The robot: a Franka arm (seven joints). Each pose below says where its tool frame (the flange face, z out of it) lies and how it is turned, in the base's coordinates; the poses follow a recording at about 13 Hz.
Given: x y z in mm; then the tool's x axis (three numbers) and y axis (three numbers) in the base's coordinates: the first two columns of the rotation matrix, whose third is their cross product.
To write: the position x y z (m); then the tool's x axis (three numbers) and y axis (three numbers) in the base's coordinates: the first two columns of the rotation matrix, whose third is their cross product. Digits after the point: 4 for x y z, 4 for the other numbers.
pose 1, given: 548.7 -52.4 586.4 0.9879 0.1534 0.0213 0.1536 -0.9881 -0.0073
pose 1, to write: 0.5487 -0.0524 0.5864 0.9879 0.1534 0.0213 0.1536 -0.9881 -0.0073
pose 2, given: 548.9 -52.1 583.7 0.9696 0.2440 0.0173 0.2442 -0.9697 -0.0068
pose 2, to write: 0.5489 -0.0521 0.5837 0.9696 0.2440 0.0173 0.2442 -0.9697 -0.0068
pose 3, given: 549.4 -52.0 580.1 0.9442 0.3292 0.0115 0.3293 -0.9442 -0.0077
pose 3, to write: 0.5494 -0.0520 0.5801 0.9442 0.3292 0.0115 0.3293 -0.9442 -0.0077
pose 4, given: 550.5 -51.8 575.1 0.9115 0.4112 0.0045 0.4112 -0.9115 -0.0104
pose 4, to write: 0.5505 -0.0518 0.5751 0.9115 0.4112 0.0045 0.4112 -0.9115 -0.0104
